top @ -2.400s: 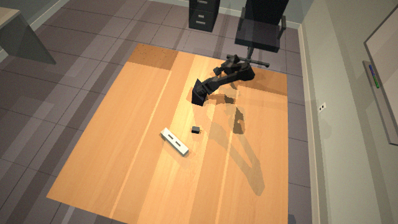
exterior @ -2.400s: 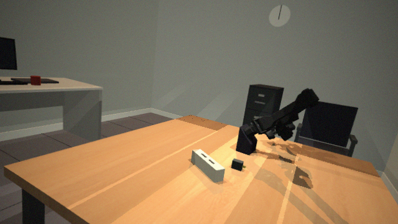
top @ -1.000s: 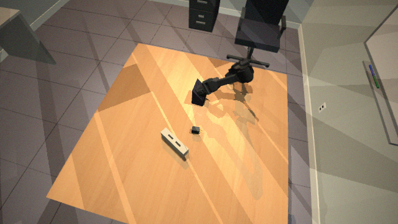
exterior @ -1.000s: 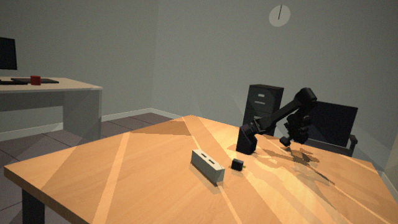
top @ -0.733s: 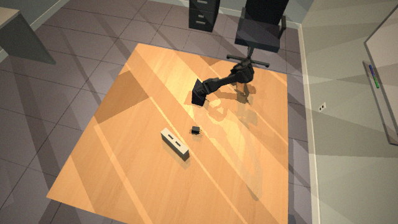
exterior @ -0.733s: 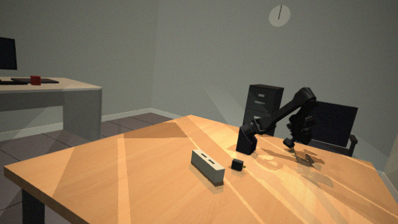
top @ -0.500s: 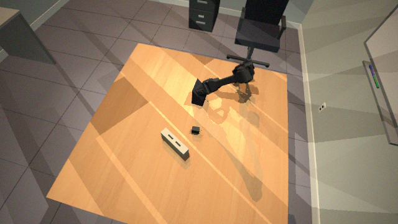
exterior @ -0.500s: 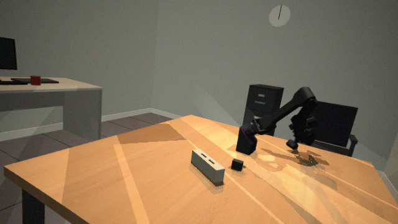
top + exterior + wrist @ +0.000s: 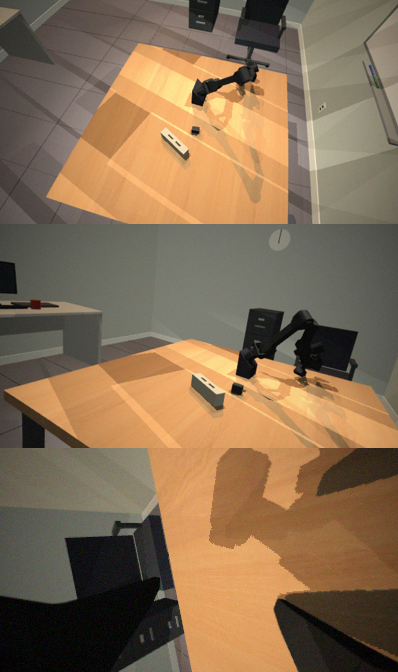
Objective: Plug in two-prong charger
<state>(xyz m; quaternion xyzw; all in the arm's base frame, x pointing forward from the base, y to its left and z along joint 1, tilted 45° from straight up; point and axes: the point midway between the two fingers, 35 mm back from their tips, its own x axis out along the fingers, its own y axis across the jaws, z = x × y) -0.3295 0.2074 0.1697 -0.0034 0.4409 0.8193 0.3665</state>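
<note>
Now: gripper tip 590 mm short of the black two-prong charger, 180 mm to the left of it and 20 mm above it.
</note>
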